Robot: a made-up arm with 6 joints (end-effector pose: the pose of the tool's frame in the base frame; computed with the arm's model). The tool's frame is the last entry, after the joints. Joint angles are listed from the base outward.
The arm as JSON. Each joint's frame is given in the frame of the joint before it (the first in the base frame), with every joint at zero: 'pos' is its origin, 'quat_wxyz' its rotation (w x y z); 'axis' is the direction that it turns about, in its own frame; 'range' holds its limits. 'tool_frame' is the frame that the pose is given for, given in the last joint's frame.
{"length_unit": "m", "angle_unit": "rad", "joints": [
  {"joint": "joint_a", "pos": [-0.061, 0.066, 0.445], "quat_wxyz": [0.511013, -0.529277, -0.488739, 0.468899], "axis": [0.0, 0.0, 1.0], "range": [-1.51, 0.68]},
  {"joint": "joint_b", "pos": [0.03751, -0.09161, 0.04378], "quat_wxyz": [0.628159, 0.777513, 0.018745, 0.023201], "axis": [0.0, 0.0, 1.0], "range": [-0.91, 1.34]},
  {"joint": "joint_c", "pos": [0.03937, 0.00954, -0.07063], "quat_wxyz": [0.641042, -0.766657, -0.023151, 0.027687], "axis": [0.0, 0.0, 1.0], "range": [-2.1, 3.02]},
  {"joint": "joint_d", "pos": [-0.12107, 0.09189, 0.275], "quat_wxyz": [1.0, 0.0, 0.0, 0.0], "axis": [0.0, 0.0, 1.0], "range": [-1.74, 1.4]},
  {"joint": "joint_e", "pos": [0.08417, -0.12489, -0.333], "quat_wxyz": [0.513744, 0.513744, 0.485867, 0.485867], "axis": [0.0, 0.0, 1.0], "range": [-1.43, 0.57]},
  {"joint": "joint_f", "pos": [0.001, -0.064, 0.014], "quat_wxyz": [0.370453, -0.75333, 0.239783, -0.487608], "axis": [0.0, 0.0, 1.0], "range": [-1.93, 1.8]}
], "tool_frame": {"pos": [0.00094, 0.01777, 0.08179], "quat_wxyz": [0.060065, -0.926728, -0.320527, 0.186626]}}
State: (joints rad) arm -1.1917 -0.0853 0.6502 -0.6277 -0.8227 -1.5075
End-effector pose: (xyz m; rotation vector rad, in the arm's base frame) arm 0.0187 -0.0495 0.5126 0.7579 -1.1070 1.0483
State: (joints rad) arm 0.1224 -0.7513 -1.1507 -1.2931 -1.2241 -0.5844
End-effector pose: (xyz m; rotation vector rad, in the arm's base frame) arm -0.0747 -0.1030 0.2980 1.3732 -1.8960 -1.0657
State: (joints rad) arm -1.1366 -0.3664 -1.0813 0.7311 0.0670 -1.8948
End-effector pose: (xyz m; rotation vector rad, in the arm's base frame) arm 0.0093 0.1829 0.5383 1.6221 -0.8744 1.5575
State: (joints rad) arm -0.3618 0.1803 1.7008 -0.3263 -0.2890 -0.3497
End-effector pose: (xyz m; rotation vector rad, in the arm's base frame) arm -0.0070 0.1289 0.5712 -0.9503 -0.1763 0.5074
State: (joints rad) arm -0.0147 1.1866 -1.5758 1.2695 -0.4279 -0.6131
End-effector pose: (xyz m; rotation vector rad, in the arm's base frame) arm -0.2339 0.2989 0.4772 0.7694 -0.1251 1.6395
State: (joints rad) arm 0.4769 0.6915 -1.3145 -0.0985 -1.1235 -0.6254
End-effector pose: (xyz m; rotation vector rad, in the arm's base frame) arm 0.0123 0.1525 0.3690 1.0798 -0.5601 0.3798
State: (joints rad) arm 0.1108 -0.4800 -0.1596 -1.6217 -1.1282 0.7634
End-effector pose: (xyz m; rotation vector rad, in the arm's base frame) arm -0.0949 -0.1446 0.4459 1.4832 -0.7716 -1.9168
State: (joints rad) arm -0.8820 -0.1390 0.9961 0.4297 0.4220 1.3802
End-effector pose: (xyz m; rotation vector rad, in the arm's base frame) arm -0.0754 0.0453 0.4453 -1.2470 -0.2269 -1.2291
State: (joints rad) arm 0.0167 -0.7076 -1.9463 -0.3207 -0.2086 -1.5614
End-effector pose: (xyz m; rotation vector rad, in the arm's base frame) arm 0.0146 0.0737 0.4216 1.2226 -1.9485 0.8836
